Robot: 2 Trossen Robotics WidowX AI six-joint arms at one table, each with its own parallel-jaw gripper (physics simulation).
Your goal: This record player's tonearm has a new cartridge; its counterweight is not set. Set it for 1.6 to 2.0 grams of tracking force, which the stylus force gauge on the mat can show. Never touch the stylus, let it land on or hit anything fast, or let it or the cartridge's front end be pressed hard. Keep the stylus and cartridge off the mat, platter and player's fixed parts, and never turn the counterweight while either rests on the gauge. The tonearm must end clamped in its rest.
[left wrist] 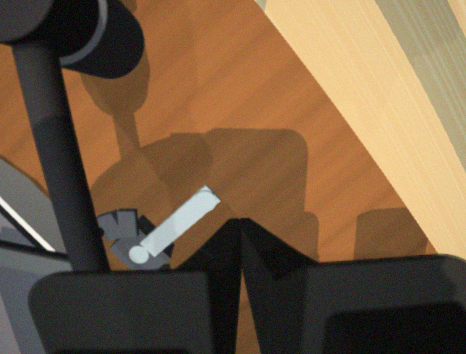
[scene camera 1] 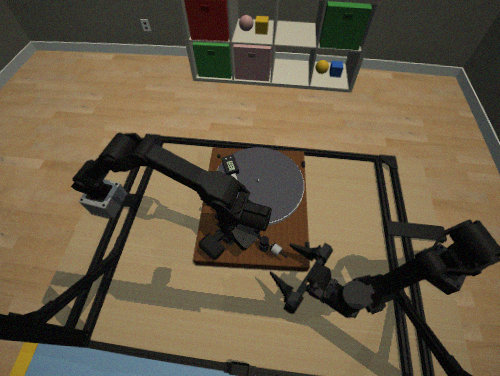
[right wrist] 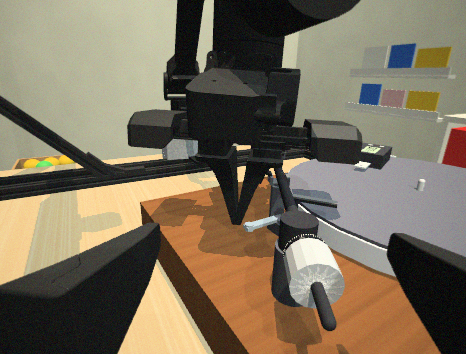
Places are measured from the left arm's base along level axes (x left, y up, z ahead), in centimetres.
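Pixels of known places: left gripper, between the fingertips: (left wrist: pixel 239 228) (scene camera 1: pixel 233 240) (right wrist: pixel 236 223); right gripper, between the fingertips: (scene camera 1: pixel 280 257) (right wrist: pixel 273 238); left arm's base, origin of its link: (scene camera 1: pixel 99 192); right arm's base, origin of its link: (scene camera 1: pixel 449 265).
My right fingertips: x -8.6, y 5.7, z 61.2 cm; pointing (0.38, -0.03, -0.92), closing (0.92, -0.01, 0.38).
Observation:
Ahead of a thing's pixels: the offset from my right fingertips to its top centre. "pt": to the spot under its first point.
The white counterweight {dz -1.5, dx +3.3, dy -2.0 cm} (scene camera 1: pixel 276 249) (right wrist: pixel 312 272) sits on the rear of the black tonearm (left wrist: pixel 55 125) (right wrist: pixel 286 187). A pale lever {dz -12.4, dx +5.9, dy -6.7 cm} (left wrist: pixel 180 220) (right wrist: pixel 261 223) sticks out from the small dark rest beside the tonearm tube; whether the tube is clamped is unclear. My left gripper (left wrist: pixel 239 228) (right wrist: pixel 236 223) is shut and empty, its tips over the wooden player, close to the lever's free end. My right gripper (scene camera 1: pixel 282 259) (right wrist: pixel 273 238) is wide open behind the counterweight, fingers spread to either side. The force gauge {dz -21.6, dx +27.5, dy -3.7 cm} (scene camera 1: pixel 230 165) (right wrist: pixel 380 156) stands at the platter's far left. The cartridge and stylus are hidden.
The grey platter {dz -11.7, dx +25.2, dy -5.7 cm} (scene camera 1: pixel 282 192) (right wrist: pixel 370 195) covers much of the wooden player base {pt dz -14.8, dx -2.1, dy -8.3 cm} (scene camera 1: pixel 225 261) (right wrist: pixel 200 280). The left arm reaches over the base's left side. A dark frame (scene camera 1: pixel 345 153) surrounds the table. A cubby shelf stands beyond.

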